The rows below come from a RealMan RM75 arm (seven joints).
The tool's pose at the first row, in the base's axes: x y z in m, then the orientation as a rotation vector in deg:
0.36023 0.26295 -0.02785 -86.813 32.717 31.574
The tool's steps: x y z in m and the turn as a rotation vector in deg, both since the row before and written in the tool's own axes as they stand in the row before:
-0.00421 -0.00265 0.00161 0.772 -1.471 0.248
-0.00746 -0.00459 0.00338 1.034 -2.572 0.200
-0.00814 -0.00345 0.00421 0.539 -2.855 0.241
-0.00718 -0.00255 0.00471 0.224 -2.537 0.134
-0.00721 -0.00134 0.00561 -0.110 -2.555 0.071
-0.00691 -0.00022 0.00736 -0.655 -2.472 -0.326
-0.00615 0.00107 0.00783 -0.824 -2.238 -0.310
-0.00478 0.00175 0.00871 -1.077 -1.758 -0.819
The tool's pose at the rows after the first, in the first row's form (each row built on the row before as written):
0.35880 0.26467 -0.02312 -85.511 31.930 32.557
0.35620 0.26799 -0.01473 -83.566 30.306 34.181
0.35228 0.27170 -0.00656 -81.953 28.377 36.176
0.34836 0.27558 0.00050 -80.749 26.537 37.945
0.34343 0.28003 0.00692 -79.837 24.542 39.759
0.33761 0.28593 0.01269 -79.495 22.160 41.339
0.33114 0.29214 0.01715 -79.379 19.914 42.808
0.32478 0.29925 0.02043 -79.719 17.589 43.591

